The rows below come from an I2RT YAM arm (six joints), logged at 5 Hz.
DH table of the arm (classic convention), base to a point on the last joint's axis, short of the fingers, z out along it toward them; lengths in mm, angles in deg. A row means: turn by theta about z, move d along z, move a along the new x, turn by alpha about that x. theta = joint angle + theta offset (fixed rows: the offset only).
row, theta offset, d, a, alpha
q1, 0, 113.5, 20, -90
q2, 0, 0, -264, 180
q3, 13.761, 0, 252.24, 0
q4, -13.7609, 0, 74, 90
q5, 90, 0, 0, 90
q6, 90, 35.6, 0, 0
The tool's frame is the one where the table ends.
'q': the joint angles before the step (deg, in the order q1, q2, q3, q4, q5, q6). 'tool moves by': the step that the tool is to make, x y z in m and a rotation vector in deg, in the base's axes. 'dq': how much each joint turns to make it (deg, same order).
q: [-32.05 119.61 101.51 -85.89 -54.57 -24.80]
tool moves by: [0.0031 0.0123 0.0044 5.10 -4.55 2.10]
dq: [1.52 0.00 0.04 -2.48 -6.34 -4.35]
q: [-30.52 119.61 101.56 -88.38 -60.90 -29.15]
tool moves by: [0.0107 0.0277 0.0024 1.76 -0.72 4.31]
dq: [4.41 -0.02 0.19 -1.25 -1.84 -0.96]
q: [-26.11 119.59 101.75 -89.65 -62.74 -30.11]
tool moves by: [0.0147 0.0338 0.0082 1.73 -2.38 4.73]
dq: [5.50 0.01 1.72 -0.18 -2.65 0.02]
